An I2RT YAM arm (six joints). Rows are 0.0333 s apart.
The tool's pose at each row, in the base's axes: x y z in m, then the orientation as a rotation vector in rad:
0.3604, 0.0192, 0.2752, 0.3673, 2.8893, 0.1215
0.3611, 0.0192, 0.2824, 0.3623, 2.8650, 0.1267
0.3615, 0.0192, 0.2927, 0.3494, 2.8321, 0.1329
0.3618, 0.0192, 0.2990, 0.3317, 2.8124, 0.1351
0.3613, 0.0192, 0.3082, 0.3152, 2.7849, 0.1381
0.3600, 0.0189, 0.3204, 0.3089, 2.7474, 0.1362
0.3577, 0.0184, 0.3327, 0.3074, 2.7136, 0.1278
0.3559, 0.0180, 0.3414, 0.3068, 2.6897, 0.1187
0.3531, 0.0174, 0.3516, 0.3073, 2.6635, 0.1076
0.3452, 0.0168, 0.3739, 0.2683, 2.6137, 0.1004
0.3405, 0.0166, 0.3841, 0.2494, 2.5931, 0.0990
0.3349, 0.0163, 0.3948, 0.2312, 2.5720, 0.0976
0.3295, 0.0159, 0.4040, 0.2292, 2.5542, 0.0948
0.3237, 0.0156, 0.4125, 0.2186, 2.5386, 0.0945
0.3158, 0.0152, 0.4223, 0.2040, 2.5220, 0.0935
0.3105, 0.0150, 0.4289, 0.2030, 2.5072, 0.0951
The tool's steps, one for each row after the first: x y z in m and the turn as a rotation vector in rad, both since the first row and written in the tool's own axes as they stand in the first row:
-0.0022, 0.0010, -0.0068, -0.0074, -0.0237, -0.0018
-0.0048, 0.0022, -0.0167, -0.0176, -0.0563, -0.0086
-0.0064, 0.0029, -0.0228, -0.0236, -0.0769, -0.0197
-0.0079, 0.0038, -0.0318, -0.0313, -0.1048, -0.0297
-0.0093, 0.0046, -0.0440, -0.0362, -0.1424, -0.0327
-0.0099, 0.0049, -0.0565, -0.0355, -0.1769, -0.0330
-0.0101, 0.0050, -0.0654, -0.0327, -0.2017, -0.0331
-0.0098, 0.0049, -0.0760, -0.0286, -0.2289, -0.0324
-0.0072, 0.0049, -0.0995, -0.0343, -0.2815, -0.0592
-0.0050, 0.0047, -0.1105, -0.0381, -0.3032, -0.0724
-0.0021, 0.0043, -0.1222, -0.0419, -0.3251, -0.0852
0.0010, 0.0036, -0.1324, -0.0426, -0.3432, -0.0862
0.0046, 0.0029, -0.1421, -0.0457, -0.3591, -0.0936
0.0098, 0.0017, -0.1534, -0.0488, -0.3763, -0.1041
0.0134, 0.0010, -0.1611, -0.0522, -0.3908, -0.1042

